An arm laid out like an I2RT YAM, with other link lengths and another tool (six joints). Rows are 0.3 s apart.
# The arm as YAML. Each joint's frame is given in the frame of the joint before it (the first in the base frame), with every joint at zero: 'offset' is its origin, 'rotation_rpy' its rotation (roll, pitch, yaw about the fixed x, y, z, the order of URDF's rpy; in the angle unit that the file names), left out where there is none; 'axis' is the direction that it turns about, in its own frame. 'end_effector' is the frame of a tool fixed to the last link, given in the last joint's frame.
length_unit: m
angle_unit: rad
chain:
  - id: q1
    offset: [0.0, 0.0, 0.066]
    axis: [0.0, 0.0, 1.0]
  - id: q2
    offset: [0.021, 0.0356, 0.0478]
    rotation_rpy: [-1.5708, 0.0, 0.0]
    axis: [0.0, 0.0, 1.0]
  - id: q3
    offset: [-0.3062, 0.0, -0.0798]
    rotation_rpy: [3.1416, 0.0, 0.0]
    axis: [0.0, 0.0, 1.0]
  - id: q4
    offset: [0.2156, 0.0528, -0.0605]
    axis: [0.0, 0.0, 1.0]
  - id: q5
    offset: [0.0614, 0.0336, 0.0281]
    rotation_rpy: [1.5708, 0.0, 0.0]
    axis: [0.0, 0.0, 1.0]
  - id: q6
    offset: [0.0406, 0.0, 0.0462]
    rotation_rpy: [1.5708, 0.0, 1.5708]
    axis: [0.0, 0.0, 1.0]
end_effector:
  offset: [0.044, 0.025, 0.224]
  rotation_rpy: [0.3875, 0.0, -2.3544]
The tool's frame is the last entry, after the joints.
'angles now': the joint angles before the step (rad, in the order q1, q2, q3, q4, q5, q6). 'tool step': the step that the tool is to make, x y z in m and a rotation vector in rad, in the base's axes. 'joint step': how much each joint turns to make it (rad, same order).
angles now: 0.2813 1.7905 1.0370 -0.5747 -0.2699 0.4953
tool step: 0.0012 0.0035 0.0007 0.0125 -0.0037 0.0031
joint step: 0.0002 -0.0001 -0.0001 0.0069 -0.0114 -0.0001
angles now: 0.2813 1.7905 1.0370 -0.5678 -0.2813 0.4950
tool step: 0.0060 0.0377 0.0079 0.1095 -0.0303 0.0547
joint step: 0.0268 0.0002 0.0001 0.0609 -0.0999 -0.0003
